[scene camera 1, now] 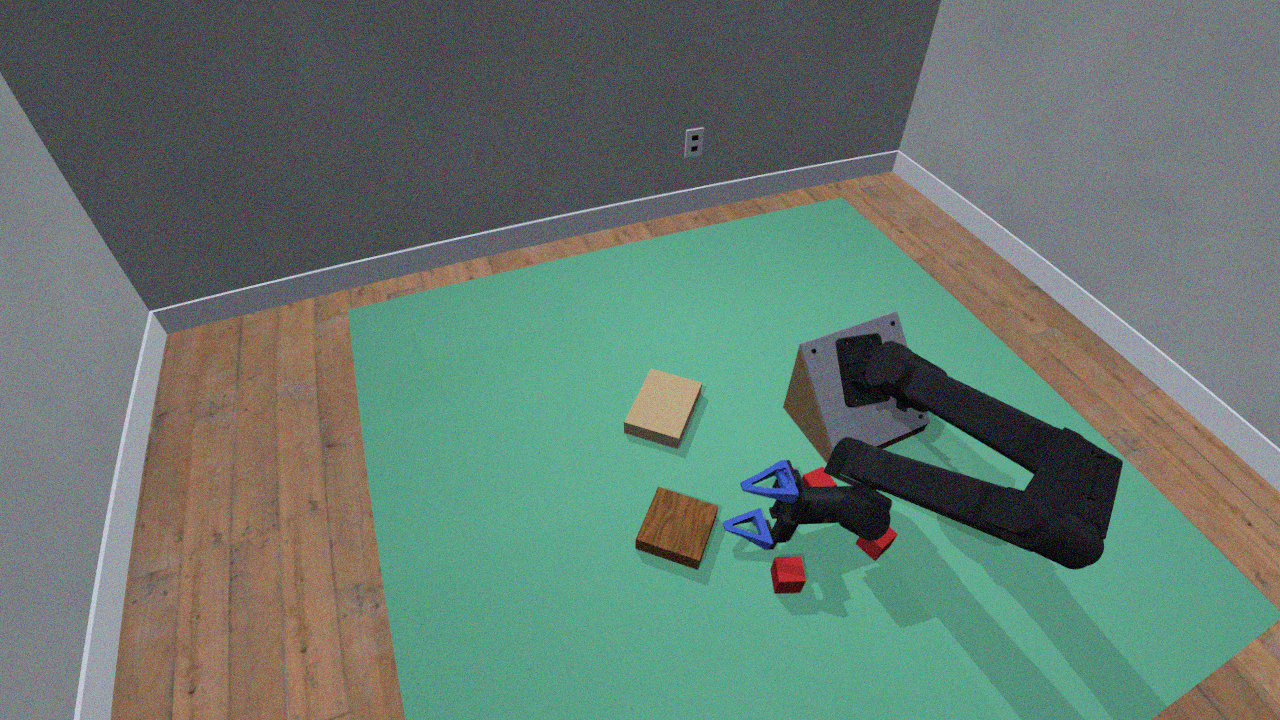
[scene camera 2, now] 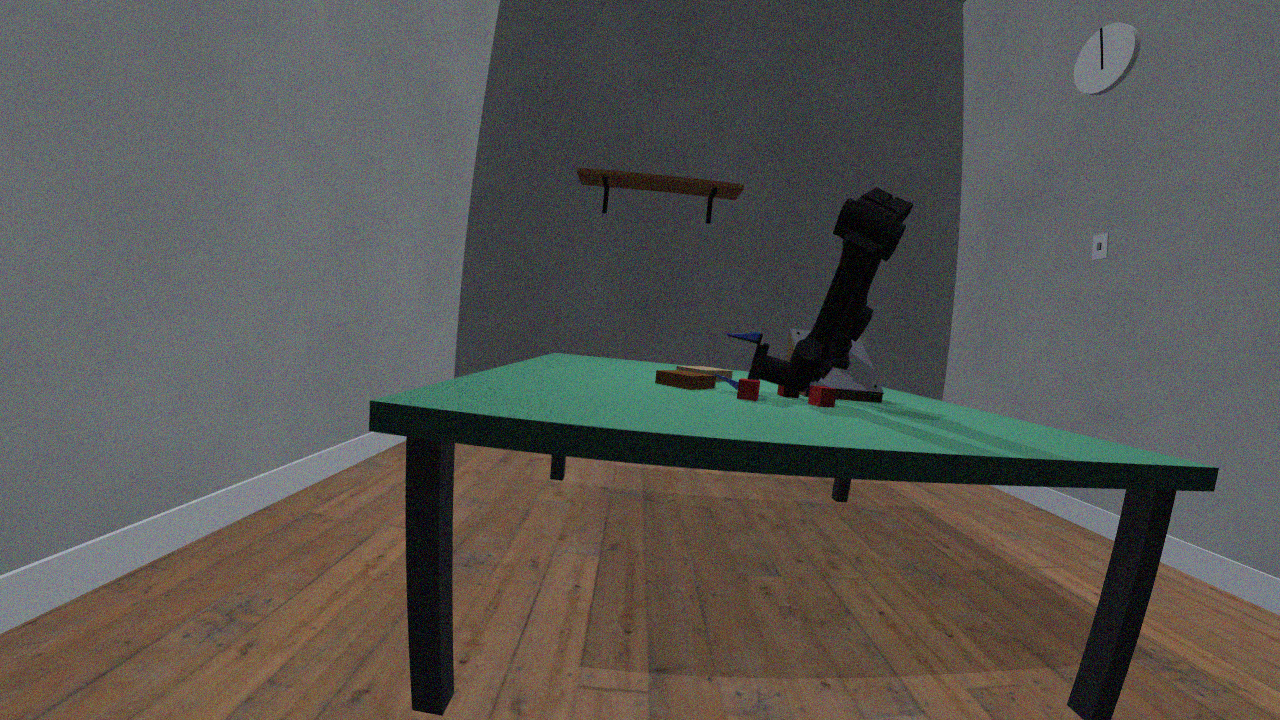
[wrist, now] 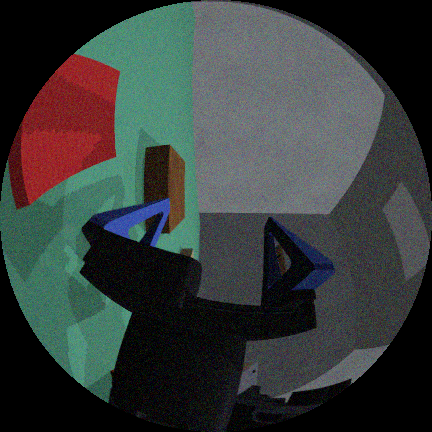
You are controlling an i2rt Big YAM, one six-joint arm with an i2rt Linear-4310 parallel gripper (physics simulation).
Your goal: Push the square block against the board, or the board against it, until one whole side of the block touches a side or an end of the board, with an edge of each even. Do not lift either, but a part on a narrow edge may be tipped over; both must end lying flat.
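Frame: origin at the arm's base, x ahead, y left, z up, level; centimetres.
Seen in the pictures: gripper, fingertip midpoint: [scene camera 1: 732, 506] [scene camera 2: 720, 354] [wrist: 217, 212]; arm's base at its link origin: [scene camera 1: 860, 370].
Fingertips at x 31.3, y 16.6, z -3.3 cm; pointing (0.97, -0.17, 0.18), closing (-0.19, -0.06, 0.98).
Pixels of each thing's top centre, then the offset from my fingertips to it. "spot": a spot on its surface instead.
- dark brown square block at its top centre: [wrist: 177, 188] [scene camera 1: 677, 522] [scene camera 2: 686, 373] dz -5.3, dx +7.3, dy -2.8 cm
- light wooden board at its top centre: [scene camera 1: 664, 401] [scene camera 2: 705, 368] dz -5.3, dx +1.3, dy -26.9 cm
- red cube at a spot on its surface: [wrist: 70, 110] spot: dz -4.4, dx -5.9, dy +10.2 cm
The dark brown square block [scene camera 1: 677, 524] [scene camera 2: 684, 380] [wrist: 177, 187] lies flat on the green table top. The light wooden board [scene camera 1: 665, 402] [scene camera 2: 704, 369] lies flat farther back in scene camera 1, apart from the block with a gap between them. A small part of what looks like the board [wrist: 186, 252] shows in the wrist view behind a finger. My gripper [scene camera 1: 733, 505] [scene camera 2: 725, 356] [wrist: 217, 212] is open and empty, with blue fingertips pointing towards the block, just to its right in scene camera 1. One finger is low near the table, the other higher above it.
Red cubes lie near the gripper: one [scene camera 1: 787, 574] [scene camera 2: 748, 389] in front of it, one [scene camera 1: 876, 542] [scene camera 2: 821, 395] by the wrist, one [scene camera 1: 818, 478] [scene camera 2: 787, 391] behind it. A red cube [wrist: 70, 110] looms large in the wrist view. The arm's wedge mount [scene camera 1: 827, 411] stands behind.
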